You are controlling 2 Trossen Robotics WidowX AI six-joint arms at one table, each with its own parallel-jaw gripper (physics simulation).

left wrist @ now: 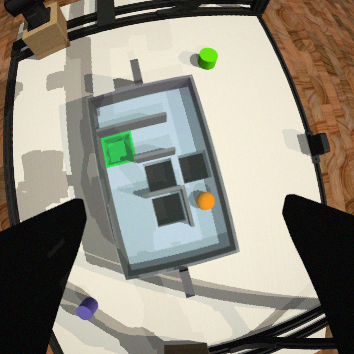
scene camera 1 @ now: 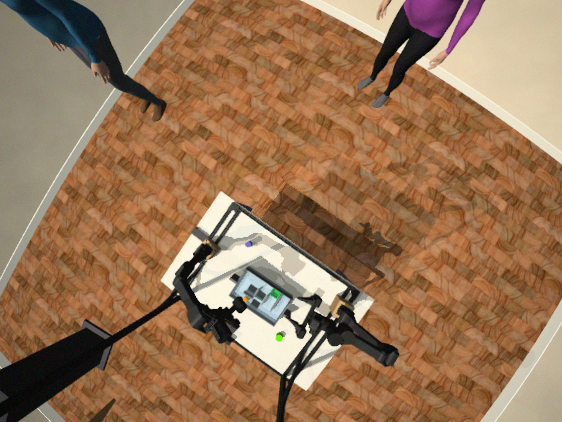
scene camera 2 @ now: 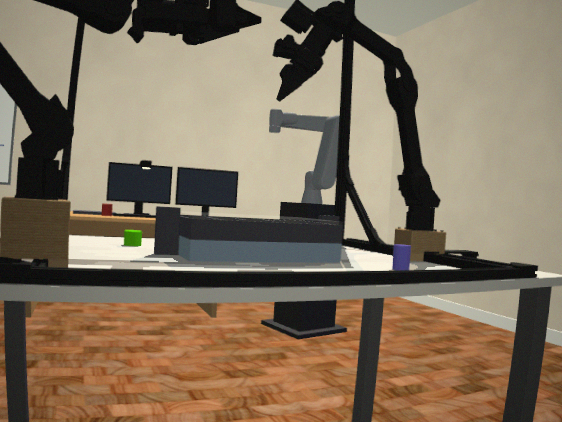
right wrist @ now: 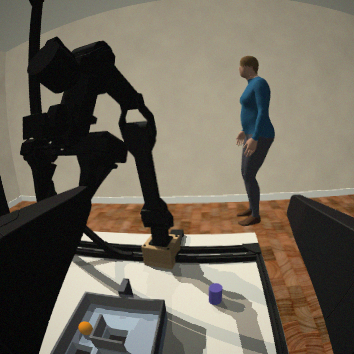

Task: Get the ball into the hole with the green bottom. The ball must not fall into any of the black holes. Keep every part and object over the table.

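A blue-floored maze box with dark walls [left wrist: 145, 89] [scene camera 2: 260, 250] [right wrist: 125, 302] lies on the table, with a handle [left wrist: 136, 71] [left wrist: 186, 282] at each end. The orange ball [left wrist: 205, 200] [right wrist: 85, 328] [scene camera 1: 245, 300] rests in it, between an L-shaped wall and the long right wall in the left wrist view. The green-bottomed hole [left wrist: 119, 149] [scene camera 1: 275, 294] lies at the opposite long wall. Black holes [left wrist: 160, 174] [left wrist: 194, 167] [left wrist: 168, 209] lie between. My left gripper [left wrist: 187, 207] [scene camera 2: 278, 99] is open high above the box. My right gripper [right wrist: 193, 201] [scene camera 1: 291, 306] is open and raised, near one box end in scene camera 1.
A green cylinder [left wrist: 208, 58] [scene camera 1: 279, 337] [scene camera 2: 132, 238] stands beyond one box end. A purple cylinder [left wrist: 87, 308] [scene camera 1: 248, 244] [scene camera 2: 401, 257] [right wrist: 215, 294] stands beyond the other. Black frame rails run along the table's edges, with arm bases on wooden blocks.
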